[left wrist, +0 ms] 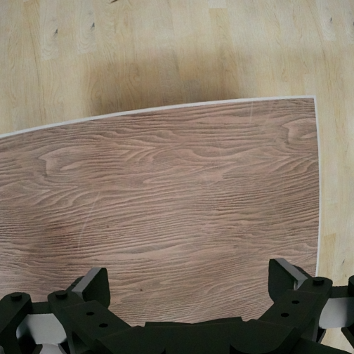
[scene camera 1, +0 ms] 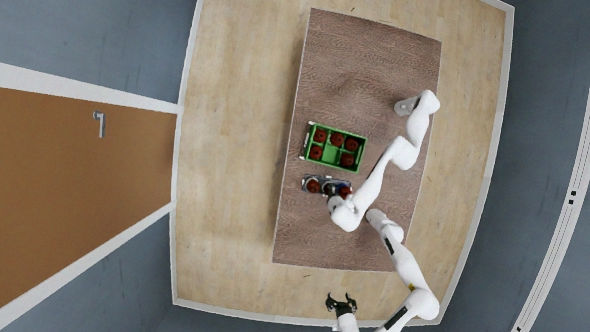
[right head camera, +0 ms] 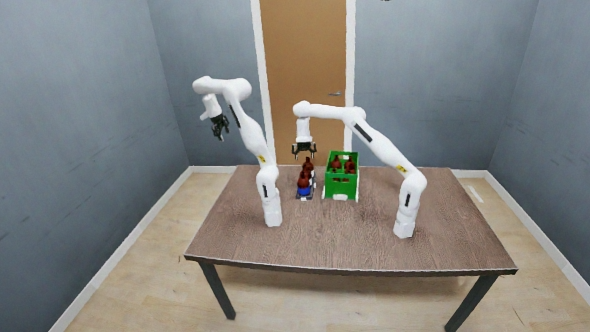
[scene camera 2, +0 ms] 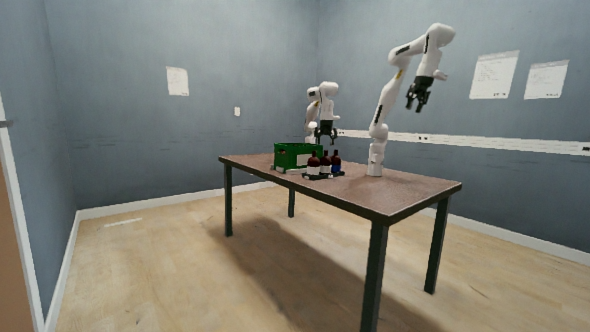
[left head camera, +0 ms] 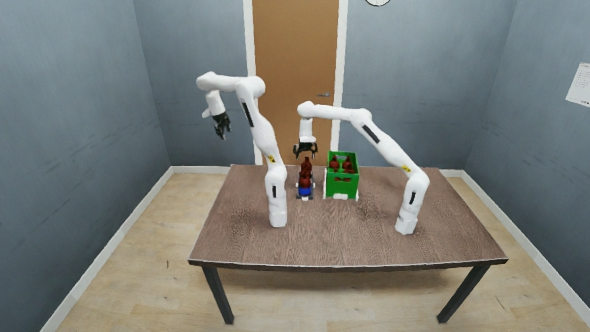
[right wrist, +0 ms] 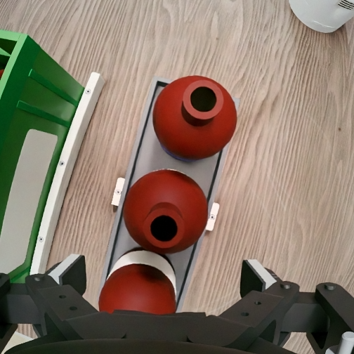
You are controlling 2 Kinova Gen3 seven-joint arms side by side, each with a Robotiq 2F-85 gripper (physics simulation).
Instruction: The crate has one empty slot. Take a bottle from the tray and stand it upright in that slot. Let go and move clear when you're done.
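Places are measured from the left arm's base along level axes (x ahead, y left, z up), in millimetres.
Where they show: left gripper, between the fingertips: (scene camera 1: 337, 293) (right head camera: 225, 136) (scene camera 2: 412, 111) (left head camera: 226, 135); right gripper, between the fingertips: (scene camera 1: 330, 195) (right head camera: 304, 158) (scene camera 2: 324, 145) (left head camera: 305, 159); left arm's base, origin of its link: (scene camera 1: 373, 215) (right head camera: 273, 220) (scene camera 2: 374, 174) (left head camera: 278, 220); right arm's base, origin of its link: (scene camera 1: 401, 108) (right head camera: 402, 231) (left head camera: 403, 227).
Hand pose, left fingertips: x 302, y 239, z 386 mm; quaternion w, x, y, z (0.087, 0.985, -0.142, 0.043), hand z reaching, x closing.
Note:
Each offset is from my left fingertips to the top centre of the thing. "pt": to the spot under its first point. Level surfaces: height alone.
The green crate @(41 mm back, 674 mm right, 211 mm down) (left head camera: 342, 189) (right head camera: 341, 190) (scene camera 2: 285, 157) holds several dark red bottles. Its empty slot @(pt 43 mm back, 636 mm right, 378 mm down) (scene camera 1: 331, 153) is the middle one of the row nearer the tray. The grey tray (right wrist: 149, 156) holds three upright bottles: one with a blue label @(99 mm back, 425 mm right, 226 mm down) (right wrist: 192, 135) (scene camera 2: 336, 160), a middle one @(16 mm back, 447 mm right, 226 mm down) (right wrist: 160, 197) (scene camera 2: 325, 161) and a white-labelled one @(75 mm ahead, 472 mm right, 226 mm down) (right wrist: 137, 295) (scene camera 2: 313, 162). My right gripper (left head camera: 305, 156) (right head camera: 304, 156) (scene camera 2: 326, 141) (right wrist: 162, 275) is open and empty, pointing down a little above the tray's bottles. My left gripper (left head camera: 226, 134) (scene camera 1: 339, 296) (scene camera 2: 414, 108) (left wrist: 188, 282) is open and empty, high up and away from them.
The crate stands close beside the tray, with a white rail (right wrist: 65, 162) along its base. Small white clips (right wrist: 212, 216) sit at the tray's sides. In scene camera 1, the right arm (scene camera 1: 370, 185) reaches over the table @(386 mm down) (scene camera 1: 350, 65) and hides part of the tray.

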